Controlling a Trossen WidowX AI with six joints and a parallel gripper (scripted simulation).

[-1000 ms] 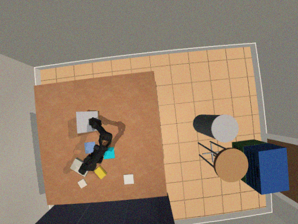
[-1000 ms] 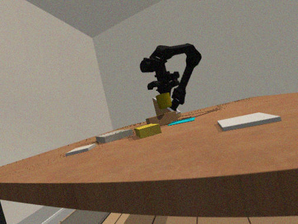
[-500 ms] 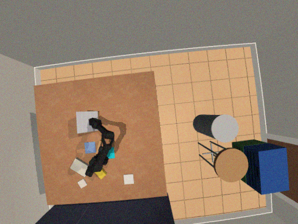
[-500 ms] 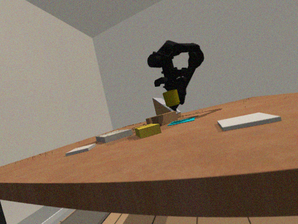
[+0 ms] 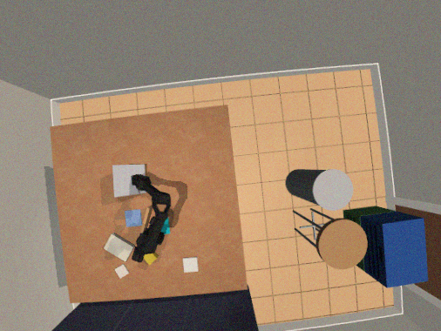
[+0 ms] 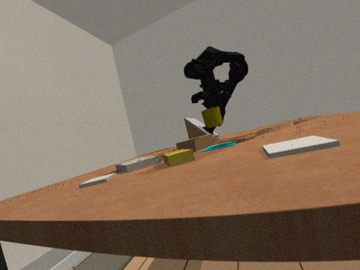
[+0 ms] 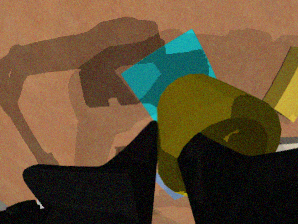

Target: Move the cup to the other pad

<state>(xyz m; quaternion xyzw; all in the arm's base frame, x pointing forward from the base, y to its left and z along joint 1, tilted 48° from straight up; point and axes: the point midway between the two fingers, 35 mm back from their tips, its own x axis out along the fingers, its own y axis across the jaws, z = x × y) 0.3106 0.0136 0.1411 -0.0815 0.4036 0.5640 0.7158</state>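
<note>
Right now my gripper tip is 12 cm above the teal pad, 3 cm short of it and 1 cm to the left of it. Also, from my gripper tip: cup 2 cm to the right, 2 cm ahead.
</note>
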